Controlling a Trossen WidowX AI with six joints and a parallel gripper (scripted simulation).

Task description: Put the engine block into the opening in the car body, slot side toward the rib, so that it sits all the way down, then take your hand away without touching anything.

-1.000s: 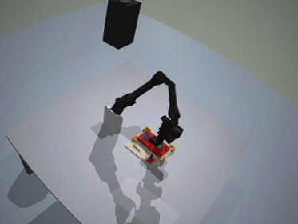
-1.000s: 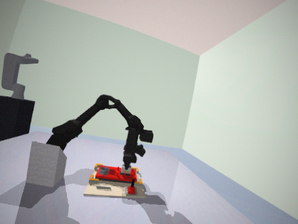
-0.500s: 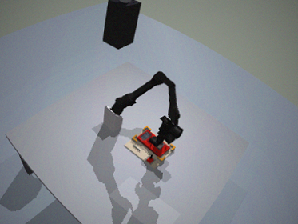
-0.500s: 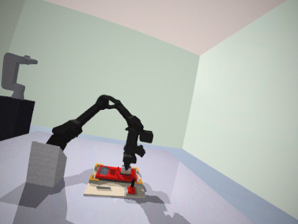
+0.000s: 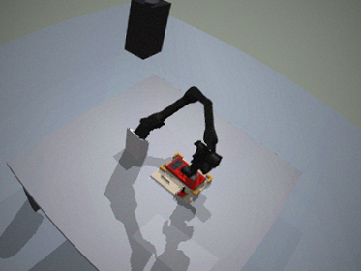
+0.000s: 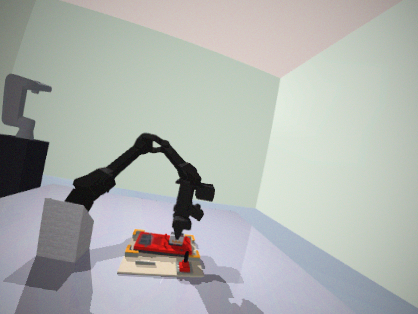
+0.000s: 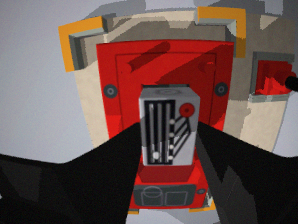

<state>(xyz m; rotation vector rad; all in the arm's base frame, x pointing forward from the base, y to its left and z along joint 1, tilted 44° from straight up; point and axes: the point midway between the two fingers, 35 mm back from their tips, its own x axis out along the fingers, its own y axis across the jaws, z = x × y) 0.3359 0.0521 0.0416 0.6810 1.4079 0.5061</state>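
My gripper tip is now 1 cm above the engine block.
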